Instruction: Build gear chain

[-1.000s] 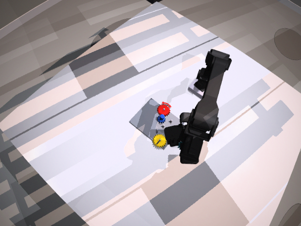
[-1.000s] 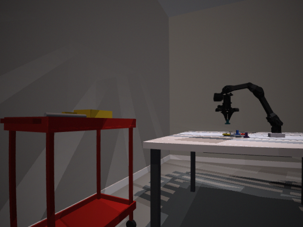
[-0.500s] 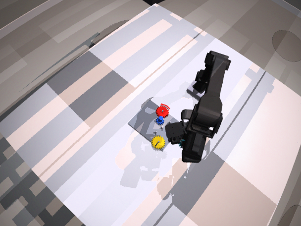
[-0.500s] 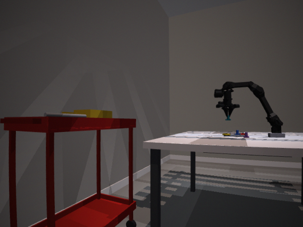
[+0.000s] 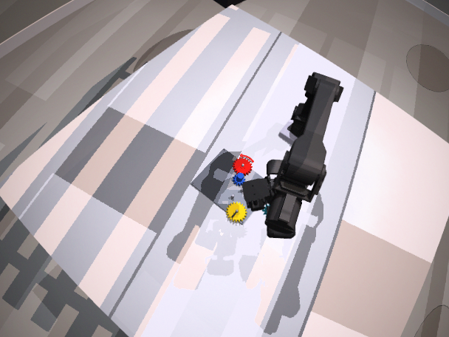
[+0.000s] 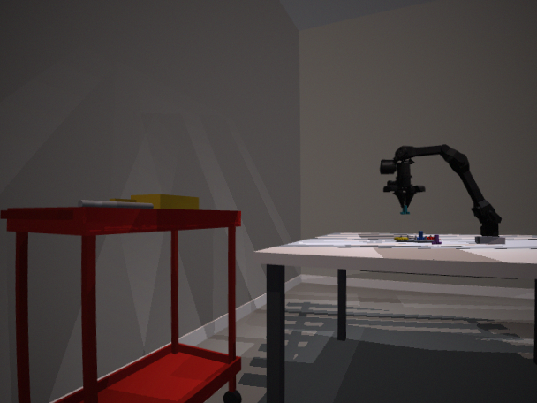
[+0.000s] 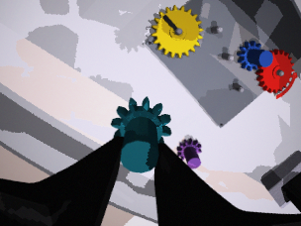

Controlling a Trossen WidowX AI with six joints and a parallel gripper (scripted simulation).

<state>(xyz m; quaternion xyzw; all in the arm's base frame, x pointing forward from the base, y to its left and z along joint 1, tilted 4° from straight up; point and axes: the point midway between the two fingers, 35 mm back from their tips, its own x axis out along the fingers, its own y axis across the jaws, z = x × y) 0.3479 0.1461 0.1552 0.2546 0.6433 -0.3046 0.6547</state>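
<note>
My gripper tip is now 150 mm to the left of the blue gear, 140 mm above it and 50 mm past it. Also, from my gripper tip: purple gear: 140 mm below, 130 mm behind, 10 mm to the left; teal gear: 10 mm below; yellow gear: 140 mm below, 70 mm to the right, 30 mm ahead.
</note>
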